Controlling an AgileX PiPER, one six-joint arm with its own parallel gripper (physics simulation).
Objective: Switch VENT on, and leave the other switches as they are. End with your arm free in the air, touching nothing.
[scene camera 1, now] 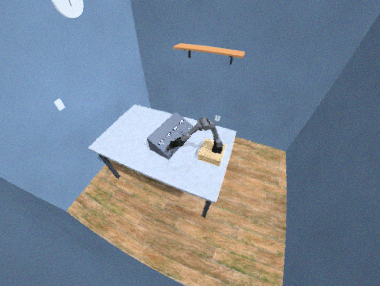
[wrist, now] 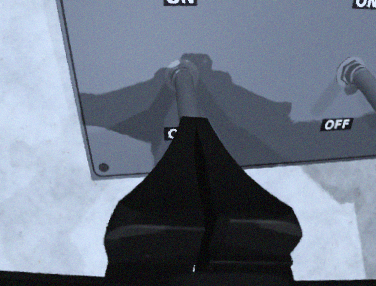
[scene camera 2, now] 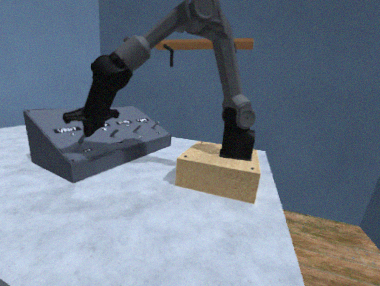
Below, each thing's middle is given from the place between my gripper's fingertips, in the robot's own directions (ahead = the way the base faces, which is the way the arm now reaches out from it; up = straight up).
Labels:
Now: hand 2 cm short of the vent lever (wrist: 187, 104) and 1 cm above it.

